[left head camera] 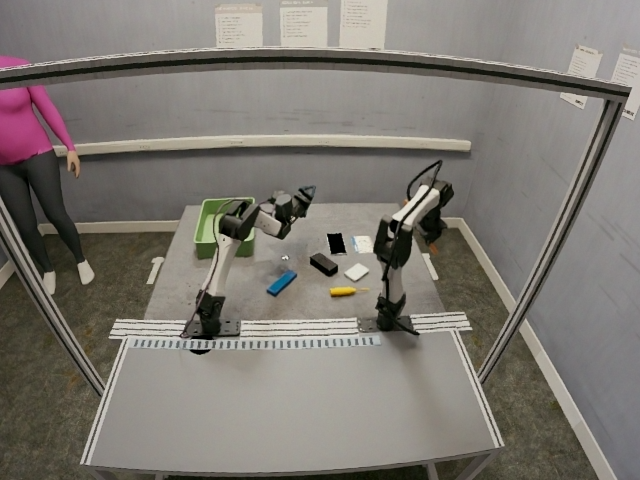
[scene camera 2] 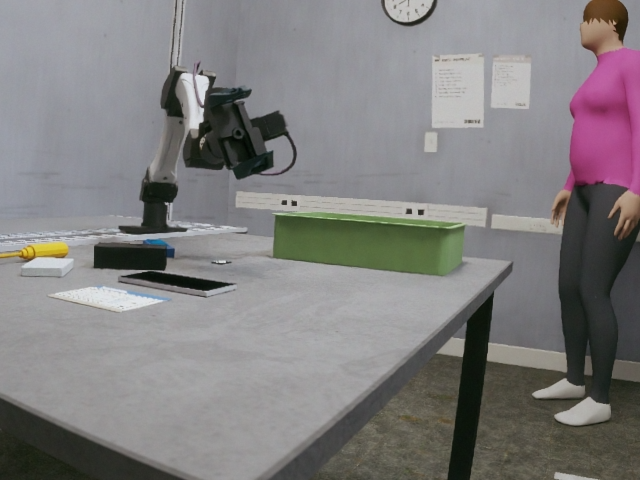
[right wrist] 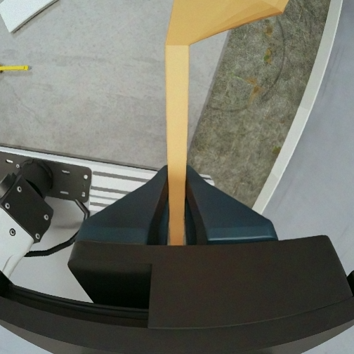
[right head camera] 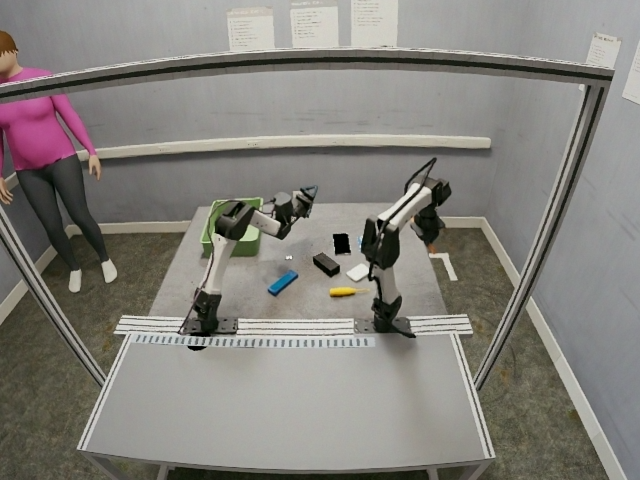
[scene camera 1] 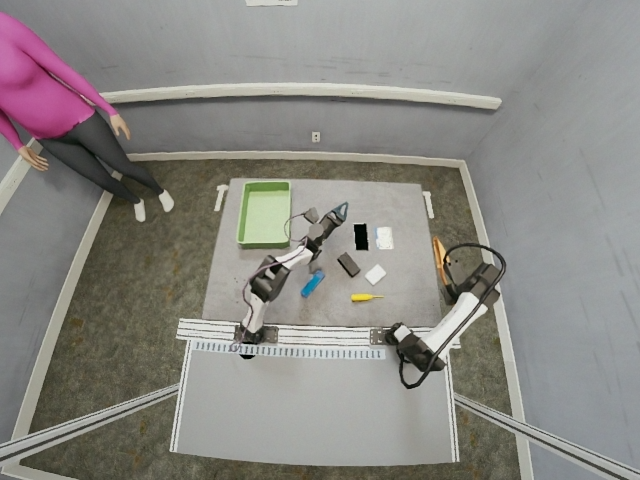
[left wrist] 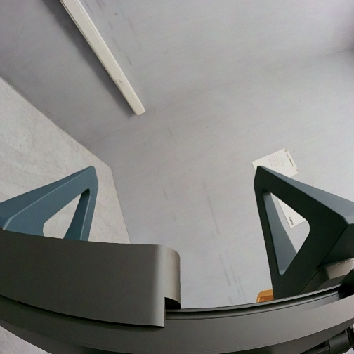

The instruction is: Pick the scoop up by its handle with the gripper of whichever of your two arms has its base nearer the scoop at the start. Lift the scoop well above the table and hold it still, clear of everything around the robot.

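Frame: origin at the left arm's base, x right, y ahead, z up, level; metres.
Seen in the pictures: left gripper, between the fingertips: (left head camera: 311,193) (scene camera 2: 258,121) (right head camera: 314,193) (scene camera 1: 343,204); right gripper, between the fingertips: (left head camera: 428,245) (right head camera: 427,245) (scene camera 1: 447,292); left arm's base, origin of its link: (left head camera: 212,329) (scene camera 2: 154,230) (right head camera: 210,326) (scene camera 1: 256,333); right arm's base, origin of its link: (left head camera: 384,325) (right head camera: 381,327) (scene camera 1: 391,337).
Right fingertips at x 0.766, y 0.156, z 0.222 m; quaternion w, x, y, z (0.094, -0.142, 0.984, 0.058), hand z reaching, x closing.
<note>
Offsets run from my right fingertips to a thing's top centre.
The orange scoop (left head camera: 433,248) (right head camera: 432,249) (scene camera 1: 438,252) (right wrist: 177,115) is in the air off the table's right edge. My right gripper (scene camera 1: 448,281) (right wrist: 176,173) is shut on its handle. In the right wrist view the handle runs up from between the fingertips to the wider bowl, which is cut off at the top. The table and floor lie well below it. In the head views the arm and gripper hide much of the scoop. My left gripper (scene camera 1: 342,210) (scene camera 2: 251,131) (left wrist: 175,174) is open and empty, high above the table's far middle.
A green bin {dz -0.150, dx -0.773, dy +0.429 m} (scene camera 1: 264,244) (scene camera 2: 361,245) stands at the table's far left. A blue block {dz -0.217, dx -0.521, dy +0.076 m} (scene camera 1: 312,284), black box {dz -0.201, dx -0.348, dy +0.171 m} (scene camera 1: 348,264), white box {dz -0.222, dx -0.218, dy +0.125 m} (scene camera 1: 375,274), yellow screwdriver {dz -0.210, dx -0.263, dy +0.016 m} (scene camera 1: 361,297), phone {dz -0.229, dx -0.277, dy +0.327 m} (scene camera 1: 360,236) and white card {dz -0.235, dx -0.156, dy +0.323 m} (scene camera 1: 384,237) lie on the table. A person (scene camera 1: 46,87) stands beyond it at the left.
</note>
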